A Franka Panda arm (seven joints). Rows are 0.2 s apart.
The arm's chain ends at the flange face. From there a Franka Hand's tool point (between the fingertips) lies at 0.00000 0.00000 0.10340 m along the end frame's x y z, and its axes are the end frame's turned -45 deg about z.
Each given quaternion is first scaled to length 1.
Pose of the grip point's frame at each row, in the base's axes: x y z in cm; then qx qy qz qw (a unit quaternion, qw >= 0):
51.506 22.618 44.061 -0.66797 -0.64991 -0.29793 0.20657
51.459 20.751 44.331 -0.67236 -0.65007 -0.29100 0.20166
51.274 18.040 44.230 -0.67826 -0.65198 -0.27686 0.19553
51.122 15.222 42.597 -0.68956 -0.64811 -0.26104 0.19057
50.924 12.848 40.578 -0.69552 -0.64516 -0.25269 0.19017
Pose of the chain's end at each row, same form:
50.167 15.760 51.683 -0.86583 -0.34482 -0.19620 0.30486
50.124 14.035 52.079 -0.86995 -0.34328 -0.19168 0.29767
50.027 11.565 52.194 -0.87613 -0.34279 -0.18096 0.28660
49.954 9.006 50.777 -0.88509 -0.33489 -0.16824 0.27596
49.827 6.741 48.850 -0.88947 -0.32989 -0.16068 0.27239

